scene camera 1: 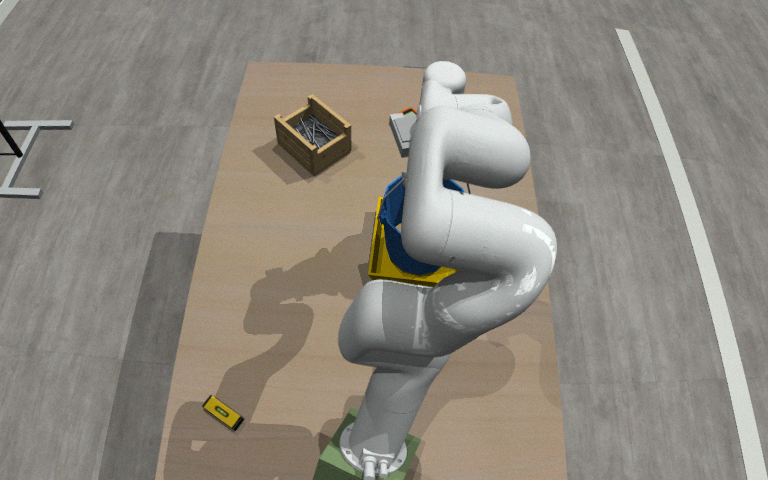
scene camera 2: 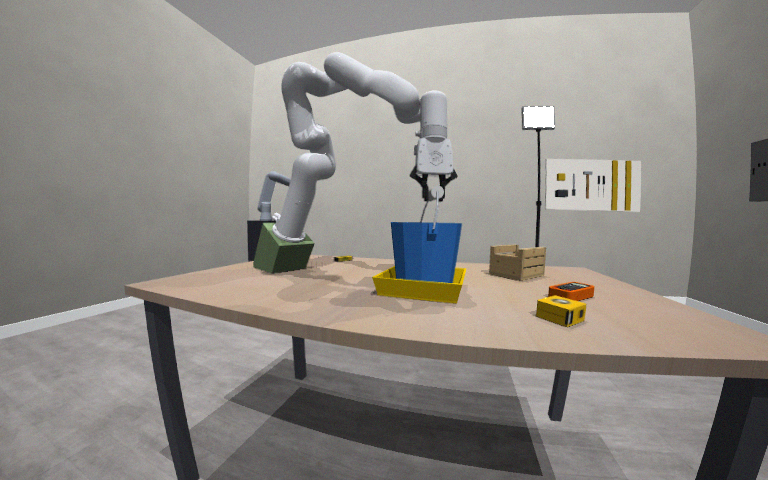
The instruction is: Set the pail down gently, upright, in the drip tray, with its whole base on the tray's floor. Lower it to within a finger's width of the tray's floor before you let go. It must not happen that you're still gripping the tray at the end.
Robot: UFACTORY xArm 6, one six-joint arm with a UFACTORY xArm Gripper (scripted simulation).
In view: the gripper (scene camera 2: 433, 201), a yellow drip tray (scene camera 2: 386, 284) and a blue pail (scene camera 2: 428, 252).
The yellow drip tray is seen too in scene camera 1 (scene camera 1: 380, 267). The blue pail also shows in scene camera 1 (scene camera 1: 391, 208).
